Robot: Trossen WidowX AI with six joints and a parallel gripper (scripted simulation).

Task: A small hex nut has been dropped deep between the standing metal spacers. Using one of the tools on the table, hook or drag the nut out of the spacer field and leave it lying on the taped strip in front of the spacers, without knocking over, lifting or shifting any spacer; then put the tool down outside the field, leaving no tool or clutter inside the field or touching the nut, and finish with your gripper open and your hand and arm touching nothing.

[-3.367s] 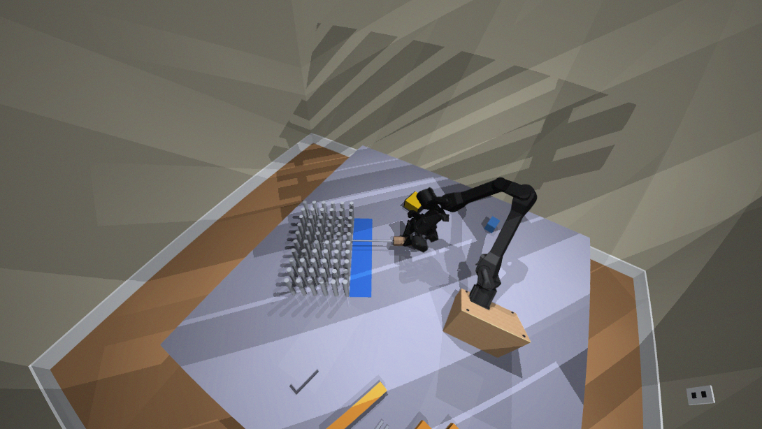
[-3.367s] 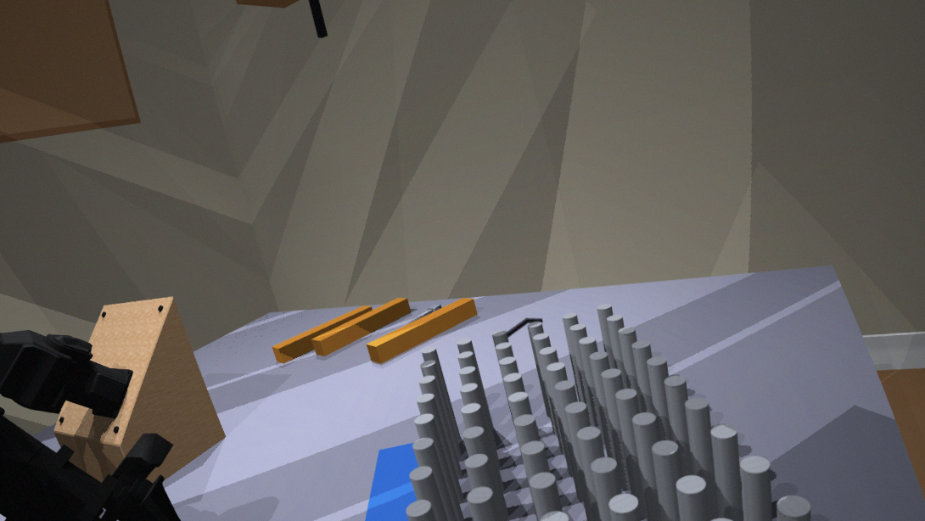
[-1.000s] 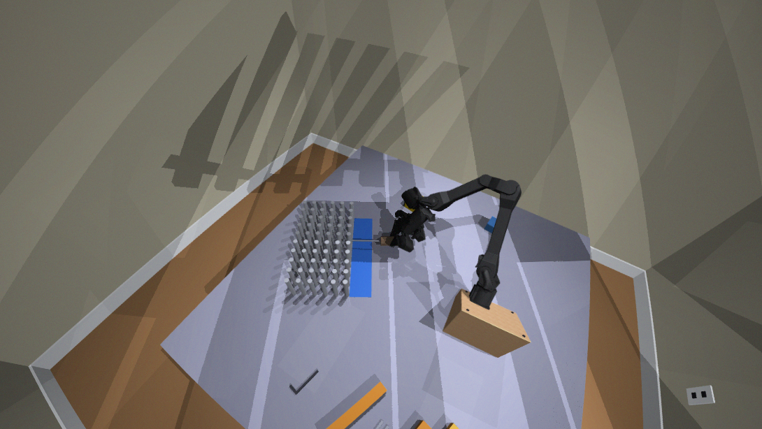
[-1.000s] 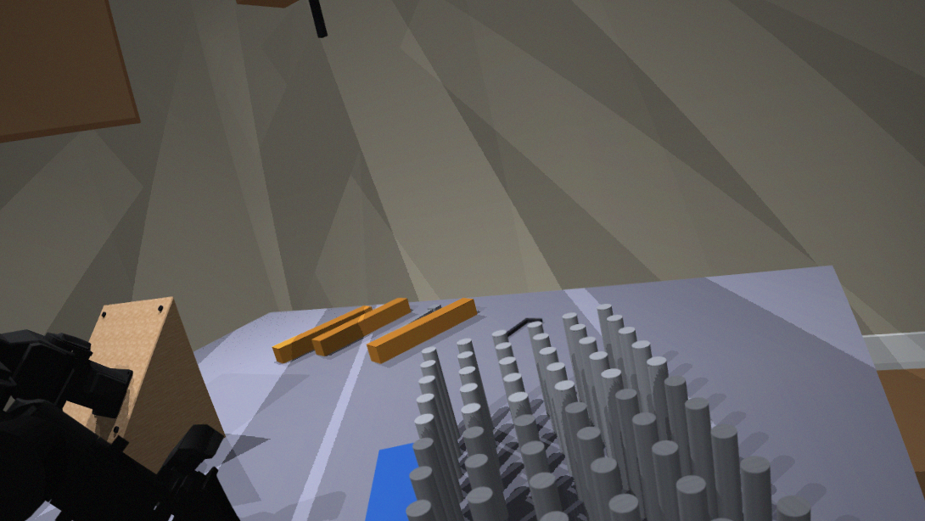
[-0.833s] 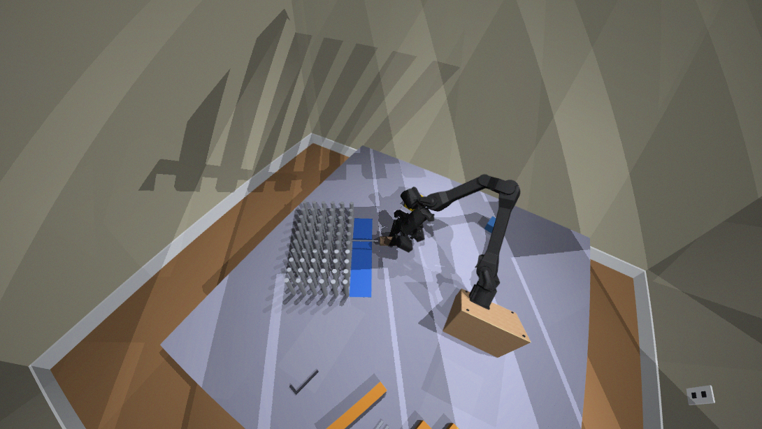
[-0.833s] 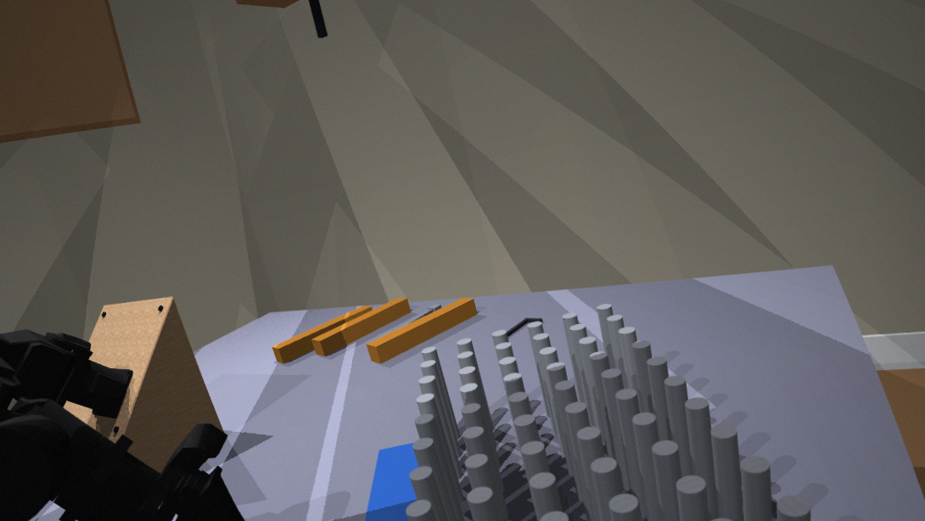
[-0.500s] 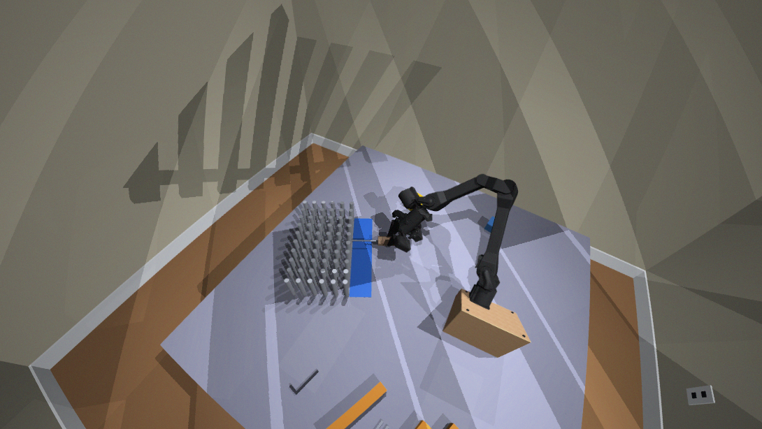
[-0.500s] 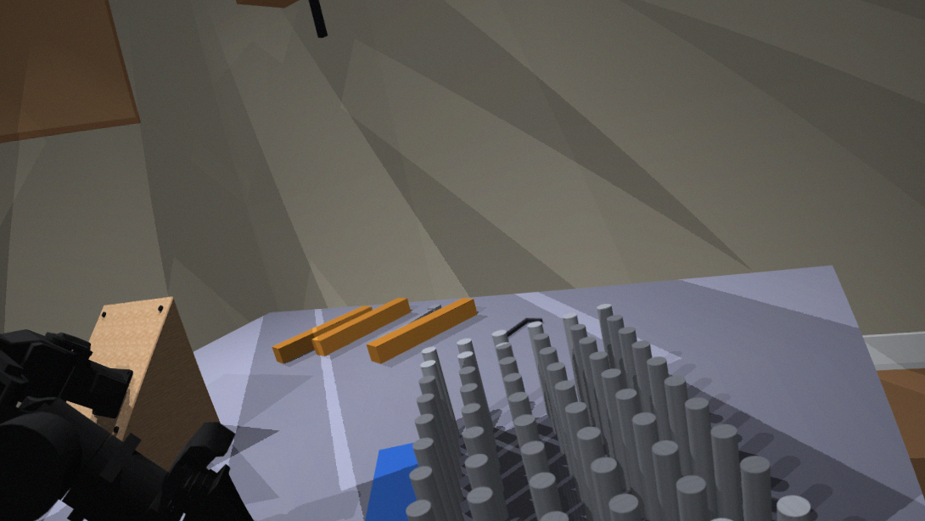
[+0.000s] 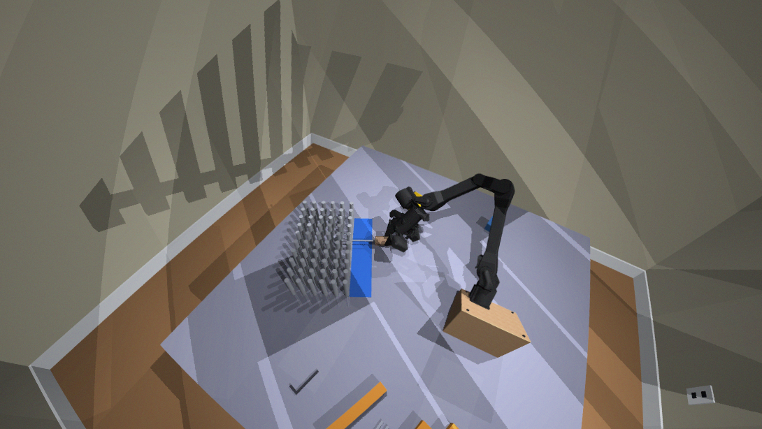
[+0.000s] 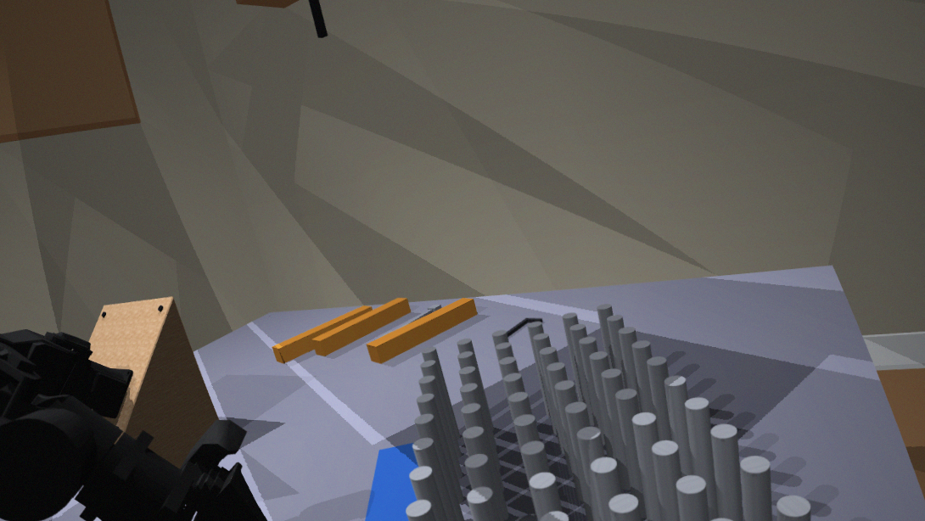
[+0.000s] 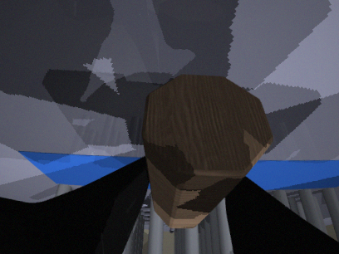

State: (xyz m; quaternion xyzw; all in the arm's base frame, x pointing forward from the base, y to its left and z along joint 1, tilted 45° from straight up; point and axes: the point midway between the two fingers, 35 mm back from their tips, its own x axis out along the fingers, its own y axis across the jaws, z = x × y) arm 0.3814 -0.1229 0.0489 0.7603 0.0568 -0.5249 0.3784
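Now: the blue taped strip 8 cm to the left of my gripper tip, 6 cm ahead of it and 3 cm below it. Round my gripper tip: yellow block: 27 cm to the right, 2 cm behind, 1 cm below; hex nut: 22 cm ahead, 12 cm to the left, 3 cm below; wooden-handled pick: 9 cm ahead, 5 cm to the left.
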